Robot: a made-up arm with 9 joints. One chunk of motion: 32 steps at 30 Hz.
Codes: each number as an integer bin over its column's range. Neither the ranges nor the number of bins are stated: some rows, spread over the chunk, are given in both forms.
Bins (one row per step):
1: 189 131 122 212 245 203
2: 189 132 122 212 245 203
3: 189 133 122 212 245 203
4: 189 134 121 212 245 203
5: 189 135 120 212 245 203
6: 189 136 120 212 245 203
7: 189 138 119 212 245 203
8: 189 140 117 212 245 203
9: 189 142 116 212 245 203
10: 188 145 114 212 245 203
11: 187 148 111 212 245 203
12: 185 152 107 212 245 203
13: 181 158 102 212 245 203
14: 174 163 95 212 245 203
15: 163 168 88 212 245 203
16: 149 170 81 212 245 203
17: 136 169 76 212 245 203
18: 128 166 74 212 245 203
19: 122 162 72 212 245 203
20: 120 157 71 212 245 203
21: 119 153 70 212 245 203
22: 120 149 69 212 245 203
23: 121 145 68 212 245 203
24: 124 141 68 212 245 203
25: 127 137 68 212 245 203
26: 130 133 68 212 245 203
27: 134 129 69 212 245 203
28: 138 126 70 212 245 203
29: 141 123 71 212 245 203
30: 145 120 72 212 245 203
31: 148 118 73 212 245 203
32: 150 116 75 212 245 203
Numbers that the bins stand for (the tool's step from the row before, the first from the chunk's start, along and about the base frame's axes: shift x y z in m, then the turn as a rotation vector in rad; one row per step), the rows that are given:
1: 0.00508 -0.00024 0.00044 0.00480 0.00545 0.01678
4: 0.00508 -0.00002 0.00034 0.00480 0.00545 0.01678
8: 0.00508 0.00043 -0.00007 0.00480 0.00545 0.01678
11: 0.00493 0.00103 -0.00068 0.00480 0.00545 0.01678
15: 0.00315 0.00252 -0.00303 0.00480 0.00545 0.01678
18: 0.00054 0.00237 -0.00445 0.00480 0.00545 0.01678
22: -0.00006 0.00110 -0.00496 0.00480 0.00545 0.01678
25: 0.00046 0.00021 -0.00507 0.00480 0.00545 0.01678
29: 0.00151 -0.00084 -0.00476 0.00480 0.00545 0.01678
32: 0.00218 -0.00136 -0.00435 0.00480 0.00545 0.01678
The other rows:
2: 0.00508 -0.00016 0.00044 0.00480 0.00545 0.01678
3: 0.00508 -0.00009 0.00044 0.00480 0.00545 0.01678
5: 0.00508 0.00006 0.00024 0.00480 0.00545 0.01678
6: 0.00508 0.00013 0.00024 0.00480 0.00545 0.01678
7: 0.00508 0.00028 0.00013 0.00480 0.00545 0.01678
9: 0.00508 0.00058 -0.00017 0.00480 0.00545 0.01678
10: 0.00501 0.00080 -0.00038 0.00480 0.00545 0.01678
12: 0.00478 0.00133 -0.00109 0.00480 0.00545 0.01678
13: 0.00449 0.00177 -0.00160 0.00480 0.00545 0.01678
14: 0.00396 0.00215 -0.00231 0.00480 0.00545 0.01678
16: 0.00210 0.00267 -0.00374 0.00480 0.00545 0.01678
17: 0.00113 0.00259 -0.00425 0.00480 0.00545 0.01678
19: 0.00009 0.00207 -0.00466 0.00480 0.00545 0.01678
20: -0.00006 0.00170 -0.00476 0.00480 0.00545 0.01678
21: -0.00013 0.00140 -0.00486 0.00480 0.00545 0.01678
23: 0.00002 0.00080 -0.00507 0.00480 0.00545 0.01678
24: 0.00024 0.00051 -0.00507 0.00480 0.00545 0.01678
26: 0.00069 -0.00009 -0.00507 0.00480 0.00545 0.01678
27: 0.00098 -0.00039 -0.00496 0.00480 0.00545 0.01678
28: 0.00128 -0.00061 -0.00486 0.00480 0.00545 0.01678
30: 0.00180 -0.00106 -0.00466 0.00480 0.00545 0.01678
31: 0.00203 -0.00121 -0.00456 0.00480 0.00545 0.01678

